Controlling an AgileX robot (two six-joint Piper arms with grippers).
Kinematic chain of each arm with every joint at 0, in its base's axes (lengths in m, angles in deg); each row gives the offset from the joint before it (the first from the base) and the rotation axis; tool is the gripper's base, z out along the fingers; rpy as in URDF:
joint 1: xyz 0 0 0.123 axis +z
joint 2: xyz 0 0 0 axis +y
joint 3: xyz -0.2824 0 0.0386 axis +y
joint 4: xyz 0.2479 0 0.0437 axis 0.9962 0 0.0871
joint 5: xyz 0 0 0 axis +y
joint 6: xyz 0.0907 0 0.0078 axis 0.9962 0 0.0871
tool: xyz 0 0 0 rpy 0 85 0
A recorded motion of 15 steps. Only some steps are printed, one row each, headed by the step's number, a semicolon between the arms.
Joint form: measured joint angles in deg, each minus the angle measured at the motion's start. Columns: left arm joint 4, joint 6, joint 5, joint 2, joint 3, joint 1; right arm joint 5, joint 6, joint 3, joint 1, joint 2, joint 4.
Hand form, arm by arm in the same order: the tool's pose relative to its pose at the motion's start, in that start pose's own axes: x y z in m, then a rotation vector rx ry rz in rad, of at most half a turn. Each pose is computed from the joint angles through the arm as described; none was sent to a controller.
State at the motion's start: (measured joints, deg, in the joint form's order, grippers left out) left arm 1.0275 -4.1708 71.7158 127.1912 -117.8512 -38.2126; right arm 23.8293 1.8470 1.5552 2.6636 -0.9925 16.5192
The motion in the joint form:
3: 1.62 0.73 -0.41 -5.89 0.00 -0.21; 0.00 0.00 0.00 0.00 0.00 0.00
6: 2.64 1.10 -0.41 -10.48 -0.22 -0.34; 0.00 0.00 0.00 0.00 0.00 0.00
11: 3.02 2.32 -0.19 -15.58 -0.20 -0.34; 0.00 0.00 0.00 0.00 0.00 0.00
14: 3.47 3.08 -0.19 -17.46 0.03 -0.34; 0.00 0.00 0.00 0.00 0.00 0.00
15: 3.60 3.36 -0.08 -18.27 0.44 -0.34; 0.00 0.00 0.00 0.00 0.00 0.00
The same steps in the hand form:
3: 0.0016 0.0017 -0.0503 -0.0194 -0.1116 0.0221; 0.0000 0.0000 0.0000 0.0000 0.0000 0.0000
6: 0.0066 0.0033 -0.0902 -0.0317 -0.1964 0.0321; 0.0000 0.0000 0.0000 0.0000 0.0000 0.0000
11: 0.0166 0.0054 -0.1326 -0.0366 -0.2811 0.0507; 0.0000 0.0000 0.0000 0.0000 0.0000 0.0000
14: 0.0213 0.0067 -0.1469 -0.0452 -0.3100 0.0638; 0.0000 0.0000 0.0000 0.0000 0.0000 0.0000
15: 0.0240 0.0072 -0.1515 -0.0480 -0.3150 0.0687; 0.0000 0.0000 0.0000 0.0000 0.0000 0.0000

